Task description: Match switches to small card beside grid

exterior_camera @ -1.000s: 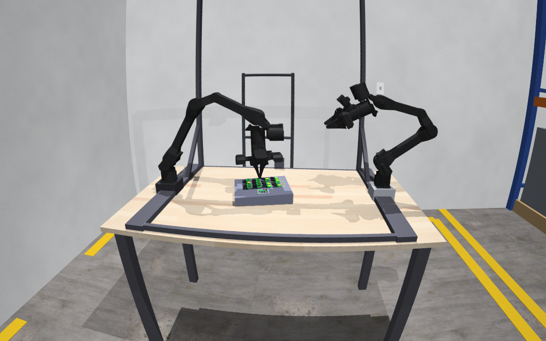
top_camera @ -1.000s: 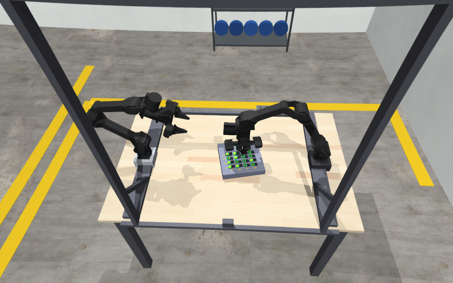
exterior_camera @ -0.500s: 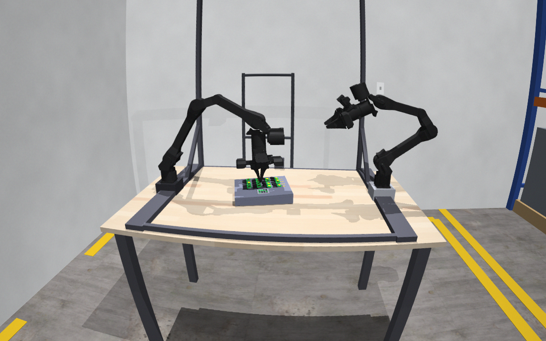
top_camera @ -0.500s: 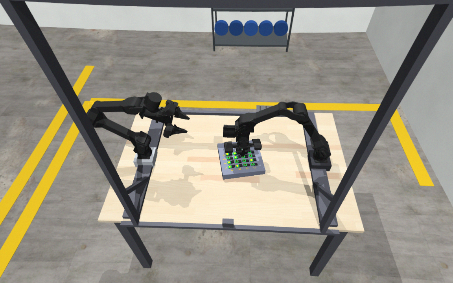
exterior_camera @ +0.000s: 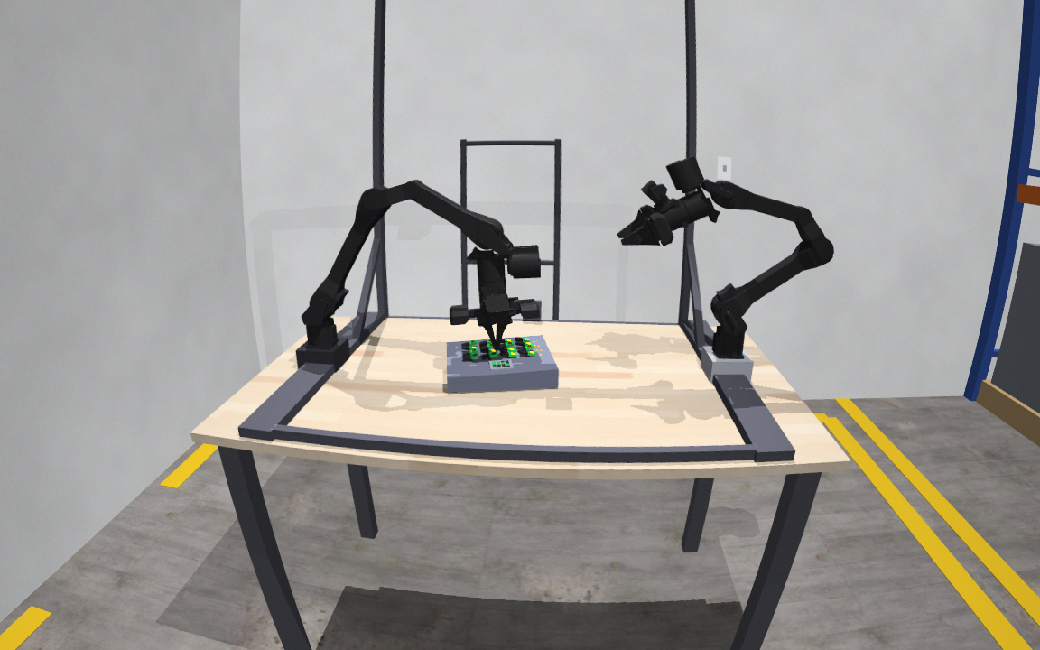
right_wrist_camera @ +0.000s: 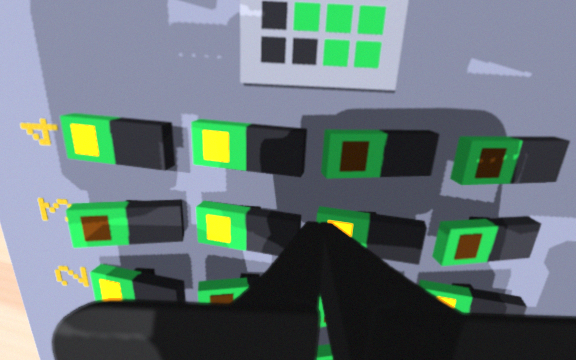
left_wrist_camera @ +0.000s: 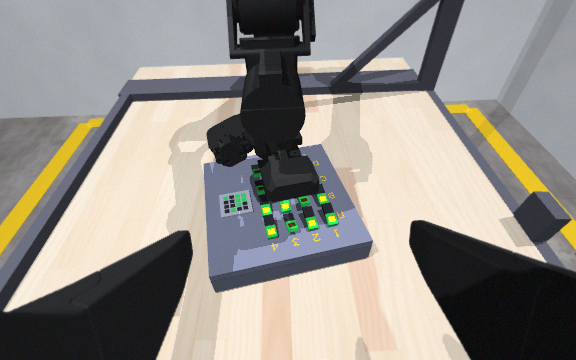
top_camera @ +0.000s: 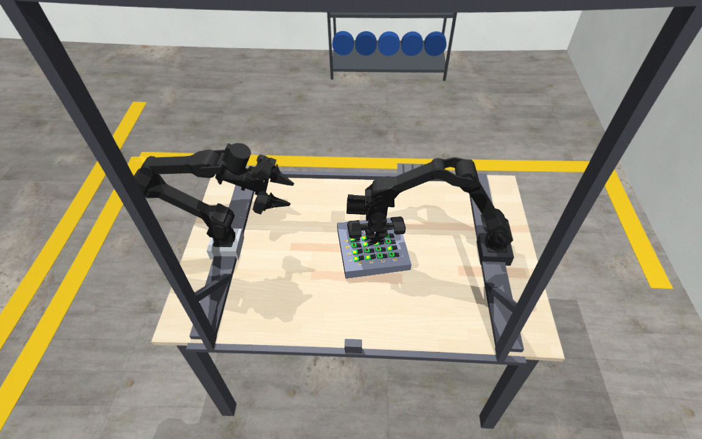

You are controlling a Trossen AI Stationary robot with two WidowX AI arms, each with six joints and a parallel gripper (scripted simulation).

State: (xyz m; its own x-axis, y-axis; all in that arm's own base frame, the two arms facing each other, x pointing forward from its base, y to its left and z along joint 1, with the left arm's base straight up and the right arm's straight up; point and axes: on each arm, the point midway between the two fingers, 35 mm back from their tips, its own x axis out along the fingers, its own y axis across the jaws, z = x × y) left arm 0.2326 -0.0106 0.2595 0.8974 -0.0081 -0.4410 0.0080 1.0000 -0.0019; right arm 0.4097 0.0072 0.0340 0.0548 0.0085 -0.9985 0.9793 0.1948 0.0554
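Observation:
Now: right hand 40 mm above the switch c4, 30 mm short of it and 10 mm to the left of it. The rest, counted from my right hand: switch d2: 60 mm to the right, 40 mm below, 20 mm behind; switch b4: 30 mm to the left, 30 mm below, 20 mm ahead; switch d4: 50 mm to the right, 40 mm below, 40 mm ahead.

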